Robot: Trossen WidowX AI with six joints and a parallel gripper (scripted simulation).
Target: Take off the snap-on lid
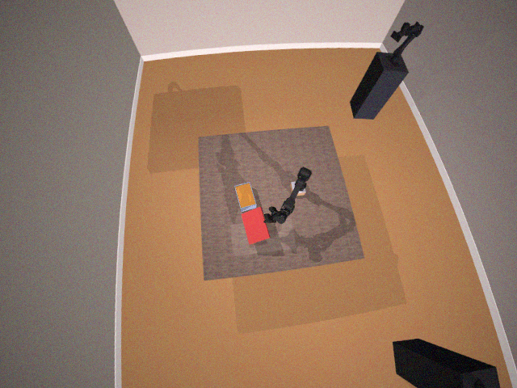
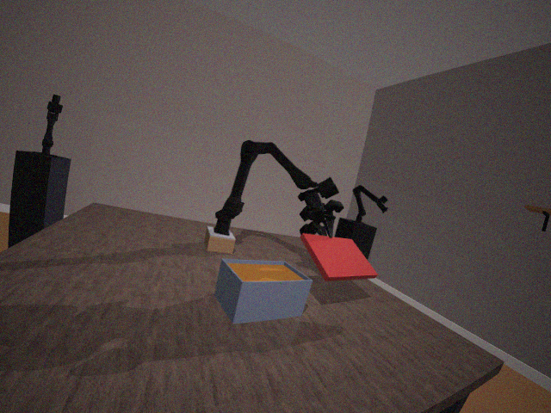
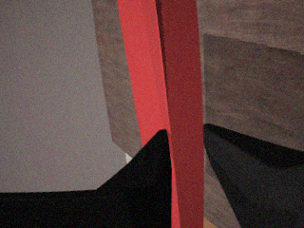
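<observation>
My gripper tip is now 7 cm short of the lid, 3 cm above it and 2 cm to the right of it. The rest, counted from my gripper tip: blue-grey storage box: 24 cm to the right, 15 cm ahead, 13 cm below.
</observation>
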